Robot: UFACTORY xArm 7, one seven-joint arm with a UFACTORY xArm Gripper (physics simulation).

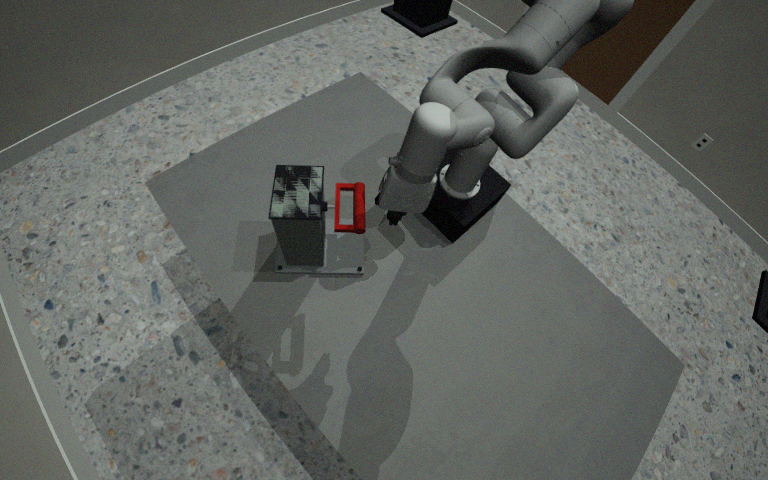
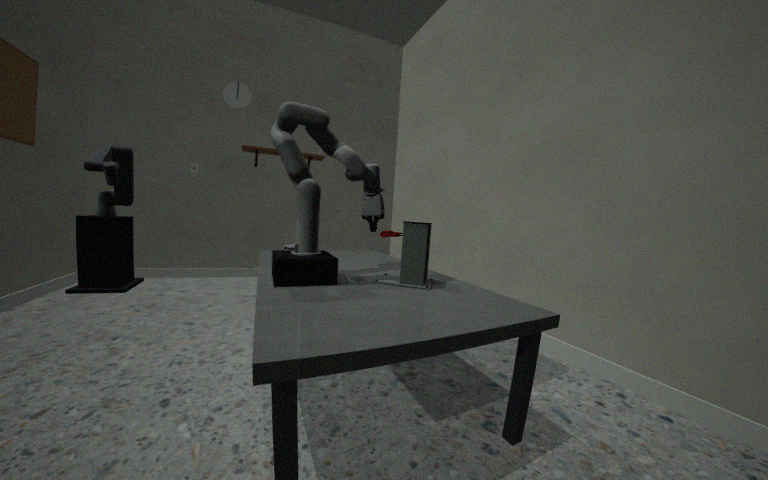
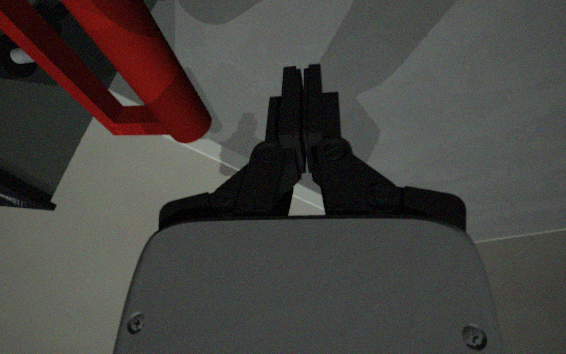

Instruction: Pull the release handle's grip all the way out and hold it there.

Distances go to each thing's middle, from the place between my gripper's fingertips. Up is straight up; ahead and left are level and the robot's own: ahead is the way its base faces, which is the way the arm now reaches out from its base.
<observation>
Now: the red grip (image 1: pixel 358 227) 100 mm to the right of my hand and 70 mm ahead of it. The rest, counted from my hand: pale base plate (image 1: pixel 344 252) 200 mm below, 140 mm to the right, 110 mm ahead.
</observation>
